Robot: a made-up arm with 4 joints.
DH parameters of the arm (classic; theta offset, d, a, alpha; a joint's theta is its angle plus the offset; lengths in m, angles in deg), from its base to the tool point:
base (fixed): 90 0.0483 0 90
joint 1: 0 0.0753 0.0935 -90
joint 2: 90 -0.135 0.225 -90
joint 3: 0 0.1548 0.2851 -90
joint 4: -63.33 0 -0.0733 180
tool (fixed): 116.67 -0.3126 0 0
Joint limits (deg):
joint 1: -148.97..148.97
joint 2: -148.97..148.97
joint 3: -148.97..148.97
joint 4: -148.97..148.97
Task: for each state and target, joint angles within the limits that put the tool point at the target. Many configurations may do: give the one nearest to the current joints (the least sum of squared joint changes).
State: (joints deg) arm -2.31 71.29 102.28 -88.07
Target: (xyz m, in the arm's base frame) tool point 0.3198 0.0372 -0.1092
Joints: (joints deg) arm -21.94 22.41 136.48 -59.71
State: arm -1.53 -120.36 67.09 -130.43
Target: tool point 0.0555 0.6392 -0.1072
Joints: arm 50.64 -143.34 64.28 -125.11
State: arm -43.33 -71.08 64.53 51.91
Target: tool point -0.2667 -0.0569 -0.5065
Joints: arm -34.19 -49.88 14.60 60.53
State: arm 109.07 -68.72 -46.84 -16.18
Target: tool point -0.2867 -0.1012 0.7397
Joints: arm 118.84 -65.12 -29.89 -58.23
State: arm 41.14 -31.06 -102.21 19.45
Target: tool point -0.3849 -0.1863 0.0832
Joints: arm 40.14 13.50 -98.90 15.10
